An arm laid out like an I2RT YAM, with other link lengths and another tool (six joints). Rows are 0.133 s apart.
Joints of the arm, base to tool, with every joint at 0 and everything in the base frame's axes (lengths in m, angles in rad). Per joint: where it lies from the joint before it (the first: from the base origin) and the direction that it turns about. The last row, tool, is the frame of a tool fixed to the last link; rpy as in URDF.
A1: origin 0 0 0.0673 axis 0 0 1
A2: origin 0.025 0.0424 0.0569 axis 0 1 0
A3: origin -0.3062 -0.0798 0 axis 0 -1 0
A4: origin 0.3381 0.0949 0.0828 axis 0 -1 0
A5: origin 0.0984 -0.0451 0.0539 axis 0 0 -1
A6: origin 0.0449 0 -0.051 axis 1 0 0
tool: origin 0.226 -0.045 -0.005 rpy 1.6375 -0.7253 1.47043
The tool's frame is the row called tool.
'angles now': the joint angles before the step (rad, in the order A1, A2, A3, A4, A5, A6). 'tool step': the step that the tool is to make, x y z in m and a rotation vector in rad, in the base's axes. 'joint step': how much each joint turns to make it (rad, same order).
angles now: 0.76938 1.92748 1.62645 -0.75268 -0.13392 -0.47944
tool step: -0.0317 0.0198 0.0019 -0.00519 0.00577 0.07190
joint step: 0.04867 -0.01810 -0.01320 -0.01546 -0.01179 -0.02021
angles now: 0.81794 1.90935 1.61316 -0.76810 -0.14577 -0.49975
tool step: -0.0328 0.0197 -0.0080 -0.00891 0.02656 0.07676
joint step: 0.04429 0.00583 -0.00143 -0.02065 -0.02754 -0.02235
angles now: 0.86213 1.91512 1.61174 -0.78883 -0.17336 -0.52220
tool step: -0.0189 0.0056 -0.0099 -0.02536 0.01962 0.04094
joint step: 0.02427 0.01231 0.00497 -0.02746 -0.00633 -0.01572
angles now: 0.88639 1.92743 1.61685 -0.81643 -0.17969 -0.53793
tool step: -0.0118 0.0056 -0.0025 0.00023 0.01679 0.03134
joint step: 0.01022 0.00370 0.00286 -0.01214 -0.02091 -0.01379
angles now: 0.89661 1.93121 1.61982 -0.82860 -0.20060 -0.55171
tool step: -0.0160 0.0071 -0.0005 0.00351 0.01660 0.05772
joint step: 0.01101 0.00001 0.00251 -0.01806 -0.03304 -0.03723
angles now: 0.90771 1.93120 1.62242 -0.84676 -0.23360 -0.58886
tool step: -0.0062 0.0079 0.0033 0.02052 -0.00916 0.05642
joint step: 0.00203 -0.00707 -0.00962 0.01240 -0.02711 -0.04894
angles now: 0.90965 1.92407 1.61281 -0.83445 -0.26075 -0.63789
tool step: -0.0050 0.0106 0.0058 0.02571 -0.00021 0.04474
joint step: 0.00142 0.00346 0.01026 0.00430 -0.03227 -0.03415
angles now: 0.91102 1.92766 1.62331 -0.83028 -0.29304 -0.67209
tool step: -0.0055 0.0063 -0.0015 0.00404 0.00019 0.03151
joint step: 0.00630 0.00955 0.00714 -0.00123 -0.01298 -0.02278
